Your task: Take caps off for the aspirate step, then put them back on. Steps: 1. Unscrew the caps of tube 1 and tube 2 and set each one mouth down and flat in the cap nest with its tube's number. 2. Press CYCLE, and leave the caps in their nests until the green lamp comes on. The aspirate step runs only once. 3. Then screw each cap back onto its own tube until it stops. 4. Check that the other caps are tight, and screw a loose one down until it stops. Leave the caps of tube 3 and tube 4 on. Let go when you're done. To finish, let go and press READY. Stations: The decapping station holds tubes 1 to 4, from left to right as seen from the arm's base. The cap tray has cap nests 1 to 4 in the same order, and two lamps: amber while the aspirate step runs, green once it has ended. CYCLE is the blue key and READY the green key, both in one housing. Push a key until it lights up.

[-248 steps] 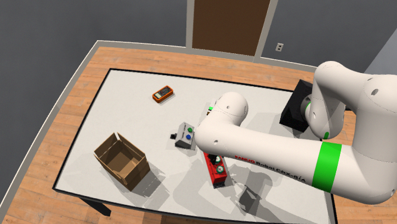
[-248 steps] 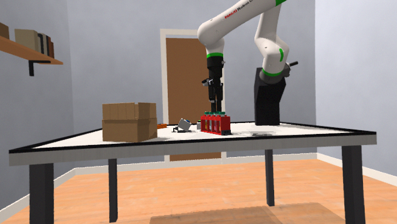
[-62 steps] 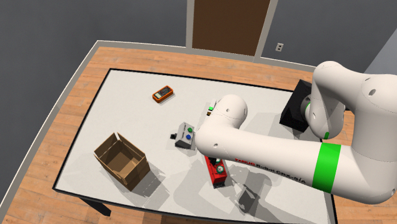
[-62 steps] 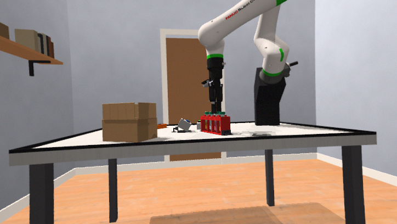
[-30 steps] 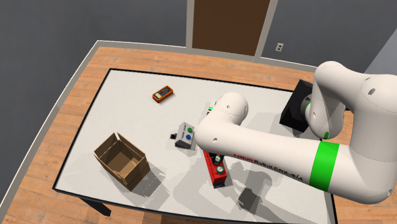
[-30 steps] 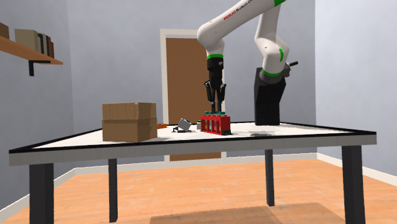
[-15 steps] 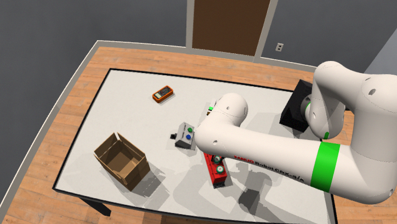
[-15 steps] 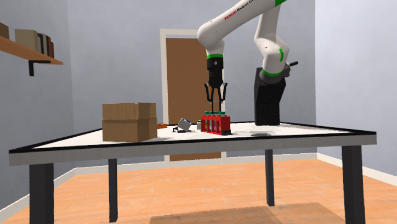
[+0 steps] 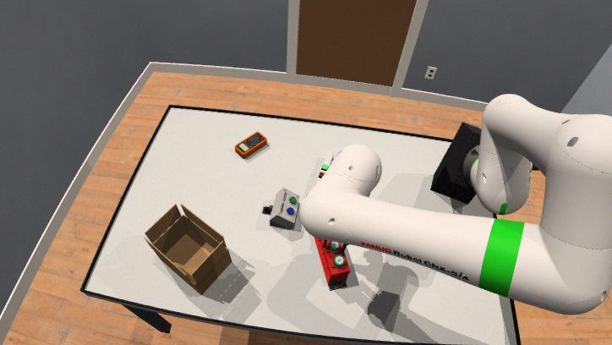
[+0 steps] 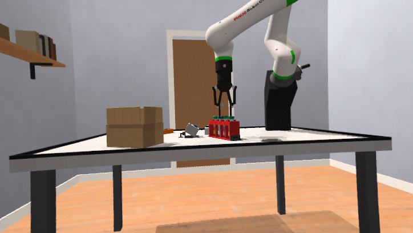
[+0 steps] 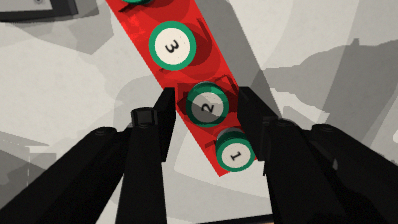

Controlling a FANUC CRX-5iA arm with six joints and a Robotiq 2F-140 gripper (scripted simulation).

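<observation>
The cap 2 is 30 mm below my hand. Round my hand: cap 1 (20 mm behind, 50 mm to the left, 30 mm below); then cap 3 (20 mm ahead, 50 mm to the right, 30 mm below); then cap 4 (50 mm ahead, 90 mm to the right, 30 mm below).
</observation>
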